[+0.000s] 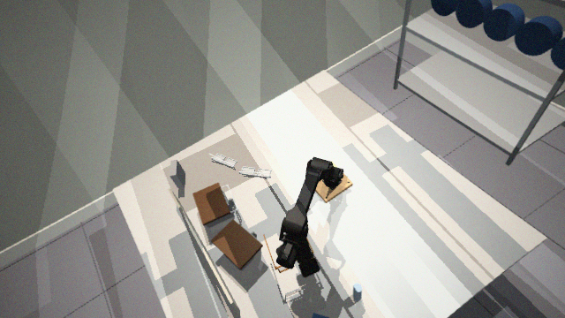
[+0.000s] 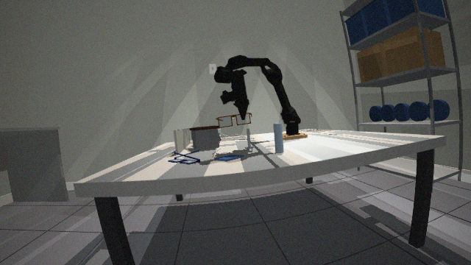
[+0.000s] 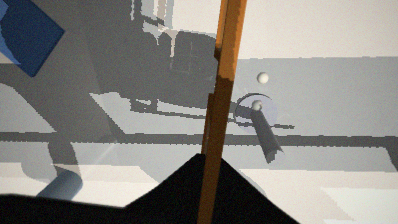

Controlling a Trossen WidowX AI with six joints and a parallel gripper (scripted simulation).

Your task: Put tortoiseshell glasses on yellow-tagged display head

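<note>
The thin grey post is 30 mm behind my gripper tip, 40 mm to the right of it and 100 mm below it. Round my gripper tip: grey panel: 150 mm ahead, 750 mm to the right, 70 mm below; then pale blue cylinder: 70 mm behind, 190 mm to the left, 70 mm below; then flat blue card: 110 mm ahead, 170 mm to the left, 120 mm below.
</note>
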